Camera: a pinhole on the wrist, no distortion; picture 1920 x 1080 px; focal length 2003.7 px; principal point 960.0 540.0 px. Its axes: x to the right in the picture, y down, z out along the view. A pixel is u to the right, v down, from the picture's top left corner.
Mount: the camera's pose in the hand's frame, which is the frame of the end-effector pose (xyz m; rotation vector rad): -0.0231 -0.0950 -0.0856 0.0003 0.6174 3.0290
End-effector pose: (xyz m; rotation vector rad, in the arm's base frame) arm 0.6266 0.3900 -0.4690 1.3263 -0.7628 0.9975
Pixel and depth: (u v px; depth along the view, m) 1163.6 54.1 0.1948
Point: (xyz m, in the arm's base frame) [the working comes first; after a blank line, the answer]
In the camera's frame: 0.0198 -0.0472 0.1948

0.5946 0.3093 -0.4840
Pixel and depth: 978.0 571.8 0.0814
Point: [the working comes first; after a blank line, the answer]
In the camera's frame: 0.0007 0.0013 0.0814

0.6747 0.3989 -0.5178
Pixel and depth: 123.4 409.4 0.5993
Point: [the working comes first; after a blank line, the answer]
In the camera's frame: -0.2502 -0.0391 0.5993

0.6164 -0.0286 -0.1347
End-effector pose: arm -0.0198 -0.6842 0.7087 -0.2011 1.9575 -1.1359
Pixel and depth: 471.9 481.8 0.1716
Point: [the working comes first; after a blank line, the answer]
In the camera's frame: -0.0418 -0.0050 0.1716

0.0124 -0.7547 0.6997
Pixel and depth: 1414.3 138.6 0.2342
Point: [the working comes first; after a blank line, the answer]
In the camera's frame: 0.0531 -0.0469 0.2342

0.1174 -0.6948 0.6917
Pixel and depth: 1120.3 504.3 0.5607
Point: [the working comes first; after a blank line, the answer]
In the camera's frame: 0.0449 -0.0100 0.5607

0.3654 -0.8478 0.5398
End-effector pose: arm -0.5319 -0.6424 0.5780 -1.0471 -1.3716 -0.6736
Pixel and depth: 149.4 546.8 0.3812
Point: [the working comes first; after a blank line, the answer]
In the camera's frame: -0.1542 0.0013 0.3812

-0.5941 -0.3612 0.6711
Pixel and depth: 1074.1 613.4 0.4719
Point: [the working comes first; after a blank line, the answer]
In the camera's frame: 0.0269 0.0173 0.4719

-0.6309 -0.3042 0.4796
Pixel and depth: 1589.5 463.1 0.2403
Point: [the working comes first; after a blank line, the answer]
In the camera's frame: 0.0755 -0.0092 0.2403

-0.5933 -0.5390 0.4684
